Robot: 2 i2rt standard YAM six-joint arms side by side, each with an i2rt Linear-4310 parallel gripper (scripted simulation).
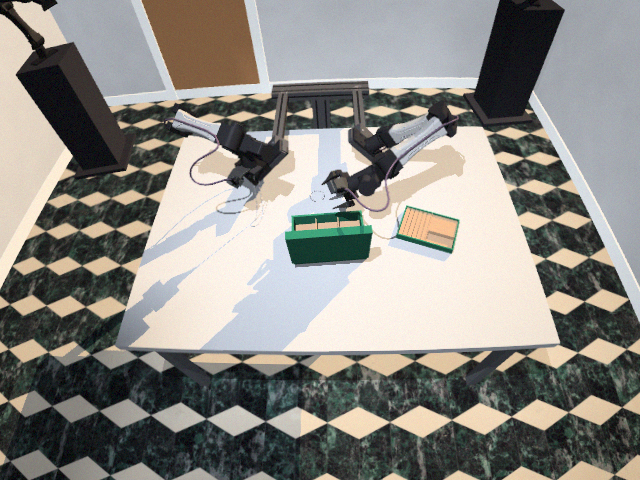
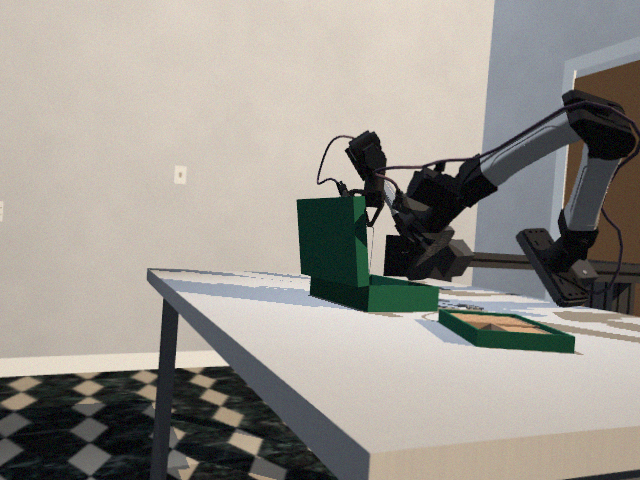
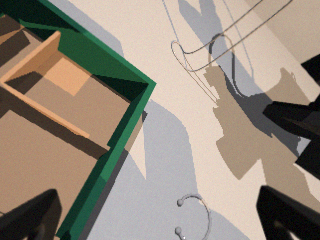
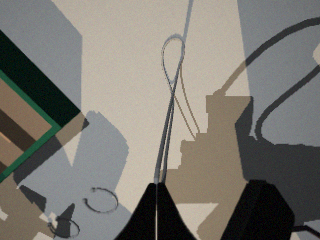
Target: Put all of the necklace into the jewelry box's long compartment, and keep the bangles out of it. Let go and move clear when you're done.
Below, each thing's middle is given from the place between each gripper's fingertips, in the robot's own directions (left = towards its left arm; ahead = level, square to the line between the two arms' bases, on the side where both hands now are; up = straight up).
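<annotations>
The green jewelry box (image 2: pixel 333 247) is 70 mm below my right hand (image 2: pixel 369 227), 190 mm ahead of it and 230 mm to the left of it. Shallow green tray (image 2: pixel 484 329): 180 mm below my right hand, 180 mm ahead of it, 620 mm to the left of it.
Relative to my left hand, the green jewelry box is 3 cm below, 12 cm ahead and 2 cm to the right of it; the shallow green tray is 14 cm below that hand, 11 cm ahead of it and 36 cm to the left of it.
</annotations>
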